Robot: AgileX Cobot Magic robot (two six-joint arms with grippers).
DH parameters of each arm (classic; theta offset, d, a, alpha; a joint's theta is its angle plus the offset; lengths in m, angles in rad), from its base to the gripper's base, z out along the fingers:
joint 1: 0 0.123 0 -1.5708
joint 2: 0.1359 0 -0.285 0
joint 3: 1.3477 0 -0.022 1.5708
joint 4: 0 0.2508 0 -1.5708
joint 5: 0 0 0.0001 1.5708
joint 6: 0 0.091 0 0
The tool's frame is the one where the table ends.
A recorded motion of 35 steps. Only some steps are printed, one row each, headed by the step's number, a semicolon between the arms.
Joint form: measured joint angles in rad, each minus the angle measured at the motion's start. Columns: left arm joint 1, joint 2, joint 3, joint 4, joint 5, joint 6; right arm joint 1, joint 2, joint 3, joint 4, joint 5, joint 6.
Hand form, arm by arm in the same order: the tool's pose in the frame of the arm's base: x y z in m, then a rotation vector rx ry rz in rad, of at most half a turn. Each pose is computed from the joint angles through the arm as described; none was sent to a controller.
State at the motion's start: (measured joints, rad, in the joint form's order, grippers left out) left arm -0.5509 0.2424 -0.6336 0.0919 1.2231 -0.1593; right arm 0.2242 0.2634 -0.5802 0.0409 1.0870 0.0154
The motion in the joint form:
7: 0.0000 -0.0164 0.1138 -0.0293 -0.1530 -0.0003; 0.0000 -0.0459 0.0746 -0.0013 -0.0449 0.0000
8: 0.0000 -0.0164 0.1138 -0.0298 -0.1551 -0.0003; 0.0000 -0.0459 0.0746 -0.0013 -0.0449 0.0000
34: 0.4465 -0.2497 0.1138 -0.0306 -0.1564 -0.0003; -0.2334 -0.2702 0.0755 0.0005 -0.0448 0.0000
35: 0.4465 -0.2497 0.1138 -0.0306 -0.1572 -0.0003; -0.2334 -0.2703 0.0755 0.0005 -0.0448 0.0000
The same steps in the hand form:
7: 0.0267 -0.0105 0.2798 0.4470 2.2311 -0.2997; 0.0279 0.0096 0.2777 -0.2300 2.2310 0.1790
8: 0.0267 -0.0106 0.2799 0.4466 2.2292 -0.3010; 0.0279 0.0096 0.2777 -0.2300 2.2310 0.1790
34: -0.0081 0.0058 0.2823 -0.0599 2.0221 -0.0942; -0.0057 0.0033 0.2801 0.0230 2.0139 0.0532
35: -0.0081 0.0058 0.2824 -0.0598 2.0213 -0.0943; -0.0057 0.0033 0.2801 0.0230 2.0138 0.0532

